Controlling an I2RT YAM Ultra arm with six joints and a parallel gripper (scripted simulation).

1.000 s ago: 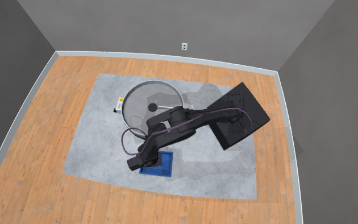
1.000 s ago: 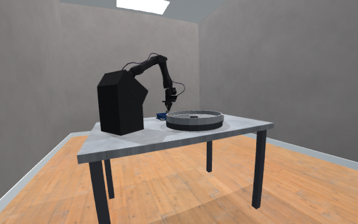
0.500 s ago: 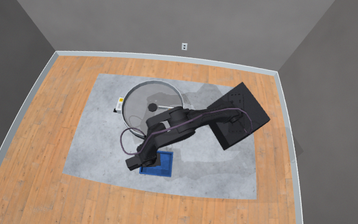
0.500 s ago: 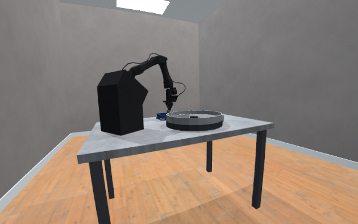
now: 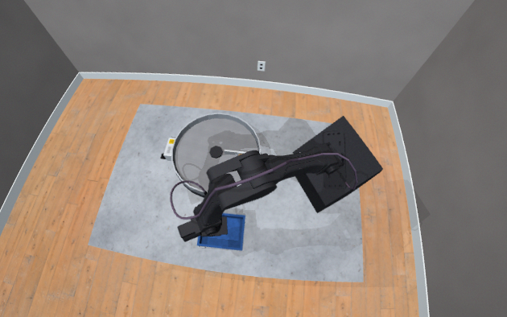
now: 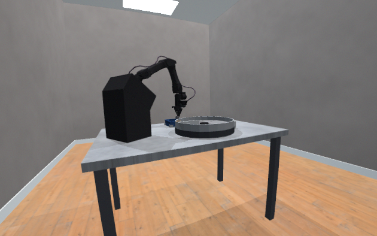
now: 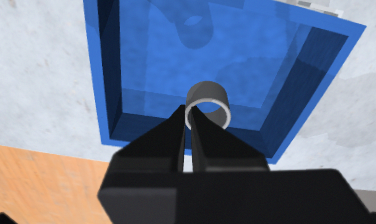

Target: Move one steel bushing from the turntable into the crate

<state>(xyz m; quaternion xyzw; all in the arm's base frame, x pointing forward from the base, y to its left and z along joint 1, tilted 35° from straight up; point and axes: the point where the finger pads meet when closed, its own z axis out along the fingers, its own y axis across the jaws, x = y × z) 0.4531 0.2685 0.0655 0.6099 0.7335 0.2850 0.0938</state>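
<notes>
The blue crate lies 6 cm below my hand and 2 cm behind it. The rest, counted from my hand: round grey turntable 35 cm to the right, 9 cm ahead, 3 cm below.
</notes>
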